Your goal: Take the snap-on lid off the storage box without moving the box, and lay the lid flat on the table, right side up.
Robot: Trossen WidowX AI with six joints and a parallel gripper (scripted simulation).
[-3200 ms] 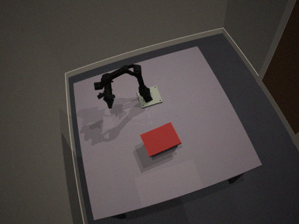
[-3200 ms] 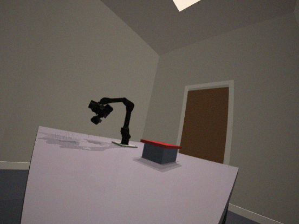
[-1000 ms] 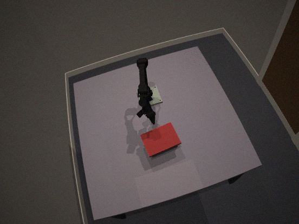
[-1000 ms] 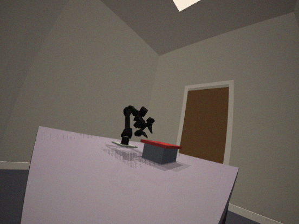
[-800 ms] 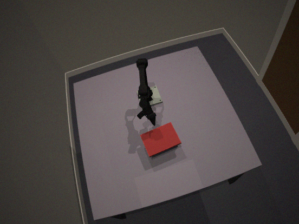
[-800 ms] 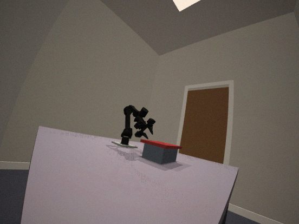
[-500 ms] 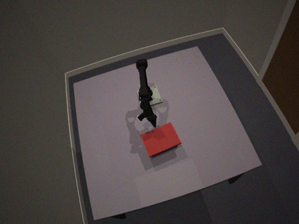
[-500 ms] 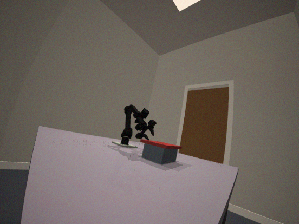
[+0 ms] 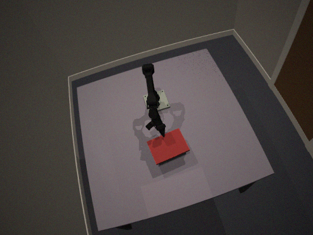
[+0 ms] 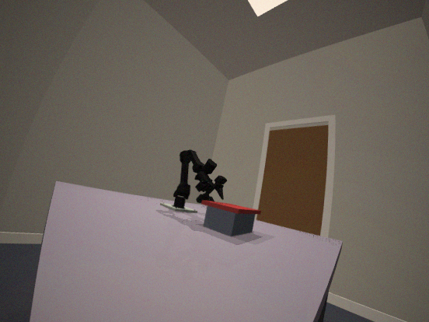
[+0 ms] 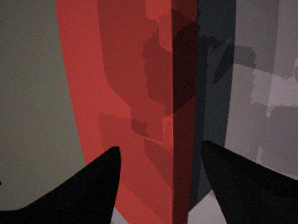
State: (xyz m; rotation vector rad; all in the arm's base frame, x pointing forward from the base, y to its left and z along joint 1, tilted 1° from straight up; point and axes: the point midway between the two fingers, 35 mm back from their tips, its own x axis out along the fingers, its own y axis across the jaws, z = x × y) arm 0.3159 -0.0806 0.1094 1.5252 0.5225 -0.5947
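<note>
Now: gripper tip 8 cm short of the red lid. From my gripper tip the other things lie so: grey storage box 8 cm ahead, 6 cm below.
</note>
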